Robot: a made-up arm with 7 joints.
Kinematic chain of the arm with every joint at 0, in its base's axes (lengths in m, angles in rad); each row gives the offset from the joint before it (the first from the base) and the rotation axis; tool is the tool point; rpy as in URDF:
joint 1: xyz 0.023 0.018 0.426 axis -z
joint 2: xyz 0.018 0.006 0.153 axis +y
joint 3: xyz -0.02 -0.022 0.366 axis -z
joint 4: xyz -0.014 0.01 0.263 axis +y
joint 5: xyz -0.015 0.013 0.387 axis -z
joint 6: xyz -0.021 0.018 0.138 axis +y
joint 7: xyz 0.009 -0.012 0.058 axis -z
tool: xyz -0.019 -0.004 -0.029 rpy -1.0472 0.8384 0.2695
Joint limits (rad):
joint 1: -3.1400..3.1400
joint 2: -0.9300..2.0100
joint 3: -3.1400..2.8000
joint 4: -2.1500..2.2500
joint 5: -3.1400..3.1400
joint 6: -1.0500..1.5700
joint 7: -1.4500..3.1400
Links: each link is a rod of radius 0.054 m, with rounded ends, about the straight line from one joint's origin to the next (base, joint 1, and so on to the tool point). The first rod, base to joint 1, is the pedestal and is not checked.
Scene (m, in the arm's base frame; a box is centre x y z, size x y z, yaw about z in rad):
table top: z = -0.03
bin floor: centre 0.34 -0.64 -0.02 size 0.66 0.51 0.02 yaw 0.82
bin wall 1: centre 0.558 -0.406 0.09 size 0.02 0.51 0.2 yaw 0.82
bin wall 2: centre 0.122 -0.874 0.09 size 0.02 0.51 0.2 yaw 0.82
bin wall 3: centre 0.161 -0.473 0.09 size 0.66 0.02 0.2 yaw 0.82
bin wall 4: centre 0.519 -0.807 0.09 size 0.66 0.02 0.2 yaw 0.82
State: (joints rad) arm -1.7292 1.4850 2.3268 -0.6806 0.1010 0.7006 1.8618
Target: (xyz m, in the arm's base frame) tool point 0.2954 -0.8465 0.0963
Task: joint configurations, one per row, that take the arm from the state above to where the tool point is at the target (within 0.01 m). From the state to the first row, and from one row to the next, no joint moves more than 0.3 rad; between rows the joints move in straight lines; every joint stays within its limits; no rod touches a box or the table.
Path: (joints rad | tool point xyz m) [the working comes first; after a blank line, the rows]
Joints at the target: 0.7454 2.0100 1.3835 1.0499 0.1538 0.7422 1.8970
Straight joint move there: touches bin wall 1, bin wall 4.

1: -1.4318 1.5219 2.2264 -0.4265 0.1097 0.7094 1.8686 | 0.0351 1.1703 0.4680
2: -1.1344 1.5588 2.1260 -0.1724 0.1185 0.7181 1.8753 | 0.4718 1.1091 0.5135
3: -0.8370 1.5957 2.0256 0.0816 0.1272 0.7269 1.8821 | 0.8599 0.8581 0.5383
4: -0.5396 1.6325 1.9252 0.3357 0.1360 0.7356 1.8888 | 1.1091 0.4570 0.5396
5: -0.2422 1.6694 1.8248 0.5898 0.1447 0.7444 1.8956 | 1.1595 -0.0109 0.5179
6: 0.0552 1.7063 1.7243 0.8439 0.1535 0.7531 1.9023 | 1.0023 -0.4409 0.4776
7: 0.3526 1.7432 1.6239 1.0979 0.1622 0.7619 1.9091 | 0.6845 -0.7381 0.4265
8: 0.6500 1.7801 1.5235 1.3520 0.1710 0.7707 1.9158 | 0.2954 -0.8465 0.3739
9: 0.6977 1.8950 1.4535 1.2010 0.1624 0.7564 1.9064 | 0.3000 -0.8585 0.2365
10: 0.7454 2.0100 1.3835 1.0499 0.1538 0.7422 1.8970 | 0.2954 -0.8465 0.0963

